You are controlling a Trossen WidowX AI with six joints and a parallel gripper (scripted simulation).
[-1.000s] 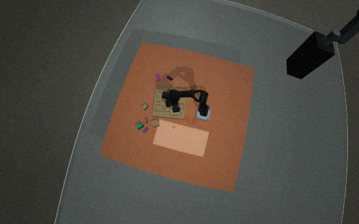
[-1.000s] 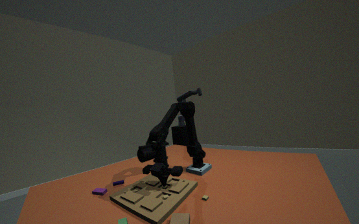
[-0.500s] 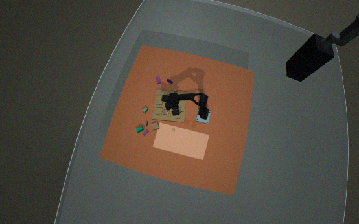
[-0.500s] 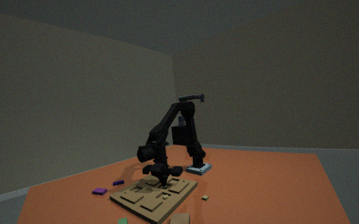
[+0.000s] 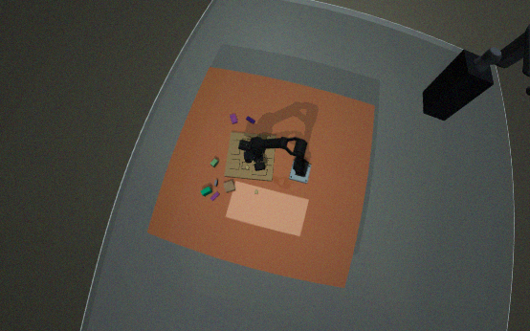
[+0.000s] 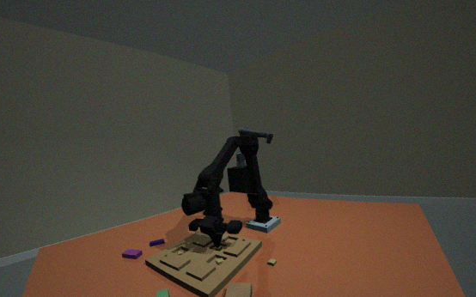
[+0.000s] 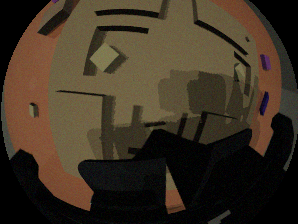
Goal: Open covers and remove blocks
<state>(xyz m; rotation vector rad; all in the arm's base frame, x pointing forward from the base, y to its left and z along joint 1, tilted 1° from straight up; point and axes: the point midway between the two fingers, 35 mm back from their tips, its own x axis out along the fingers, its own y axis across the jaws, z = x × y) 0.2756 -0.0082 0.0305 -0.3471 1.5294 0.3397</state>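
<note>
Now: the tan puzzle board 60 mm ahead of my gripper tip. From my gripper tip the other things lie so: dark purple block: 260 mm to the right, 120 mm ahead, 10 mm below.
</note>
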